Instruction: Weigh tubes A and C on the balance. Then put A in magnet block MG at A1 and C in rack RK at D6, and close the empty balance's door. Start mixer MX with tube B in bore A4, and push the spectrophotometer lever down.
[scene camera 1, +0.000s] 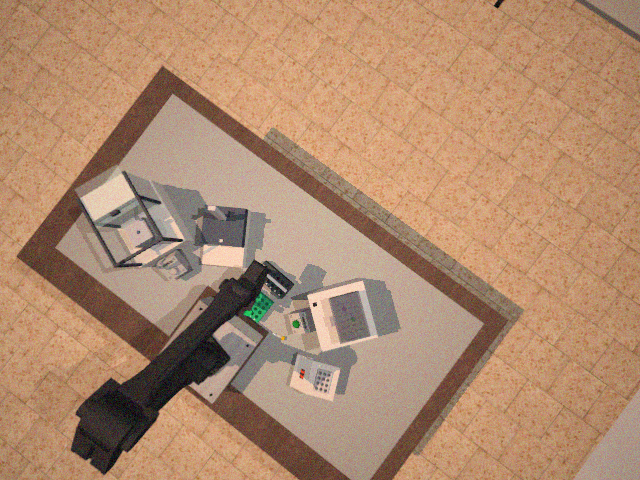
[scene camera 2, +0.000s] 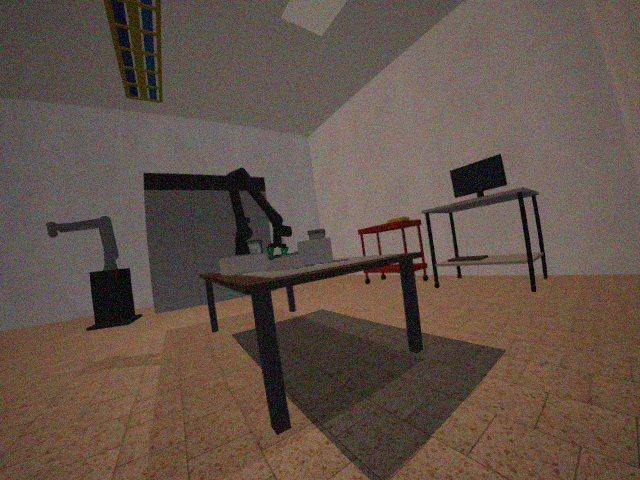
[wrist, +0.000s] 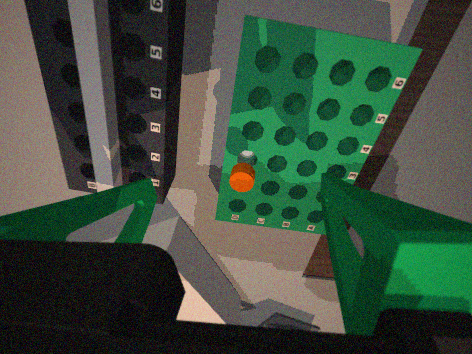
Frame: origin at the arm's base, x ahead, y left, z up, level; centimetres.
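Where they show: gripper, fingertip midpoint: (wrist: 232, 185); arm's base at its link origin: (scene camera 1: 209, 353) (scene camera 2: 242, 255).
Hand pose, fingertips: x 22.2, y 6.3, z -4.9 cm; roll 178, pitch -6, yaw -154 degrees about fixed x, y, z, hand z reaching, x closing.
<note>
Each offset is from my fingertips to the top centre of the thing. "spot": to the spot under its first point.
The green rack {dx -3.2, dy -2.1, dz -2.1 cm} (scene camera 1: 266, 302) (wrist: 295, 37) sits beside the dark magnet block {dx +7.6, dy -1.7, dz -0.4 cm} (scene camera 1: 279, 283) (wrist: 172, 75), which has a light bar along it. An orange-capped tube {dx -0.5, dy -0.7, dz +0.3 cm} (wrist: 242, 177) stands in the rack's column D, apparently at row 3. My gripper (scene camera 2: 277, 253) (wrist: 232, 185) is open and empty above the rack, its green fingers on either side of the orange cap in the wrist view. A yellow-capped tube {dx -4.4, dy -17.5, dz -3.8 cm} (scene camera 1: 283, 338) is beyond the rack. The glass-walled balance {spot: dx -12.5, dy +38.2, dz +9.7 cm} (scene camera 1: 136, 229) stands at the left; its door state is unclear. Tube letters are unreadable.
A white device with a dark top panel (scene camera 1: 372, 315) stands right of the rack, beside a green knob {spot: dx +4.4, dy -18.1, dz +2.0 cm} (scene camera 1: 296, 324). A white block with several bores and a red switch {spot: dx -5.2, dy -31.8, dz -0.2 cm} (scene camera 1: 302, 373) is below it. A dark open box {dx +5.0, dy +20.4, dz +5.0 cm} (scene camera 1: 224, 255) stands near the balance. My arm crosses the base plate.
</note>
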